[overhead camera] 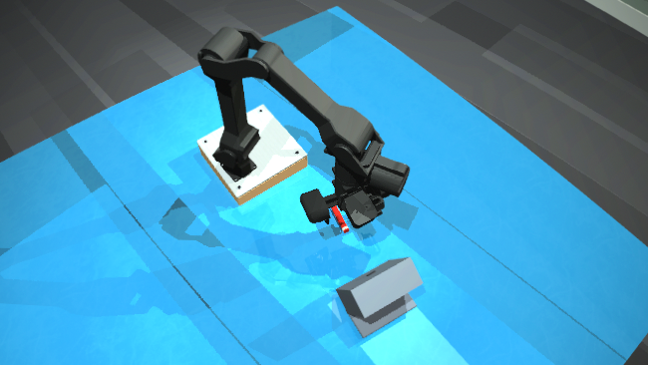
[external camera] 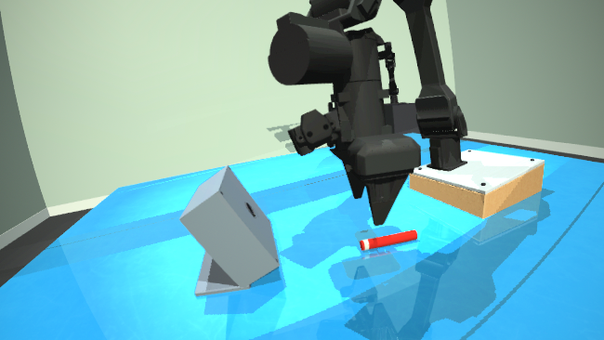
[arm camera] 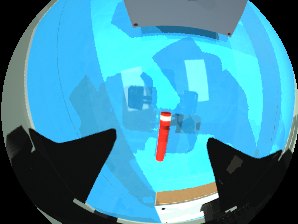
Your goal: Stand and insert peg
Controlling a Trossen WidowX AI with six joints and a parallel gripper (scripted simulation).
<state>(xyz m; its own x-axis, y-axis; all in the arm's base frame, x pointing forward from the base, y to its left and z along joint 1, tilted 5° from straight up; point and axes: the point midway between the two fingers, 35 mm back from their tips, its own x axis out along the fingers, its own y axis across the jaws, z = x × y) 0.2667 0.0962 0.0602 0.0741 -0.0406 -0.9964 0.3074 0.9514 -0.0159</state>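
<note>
The red peg lies 50 mm below my gripper tip and 10 mm behind it. From my gripper tip the other things lie so: grey sloped panel (160 mm ahead, 70 mm to the right).
</note>
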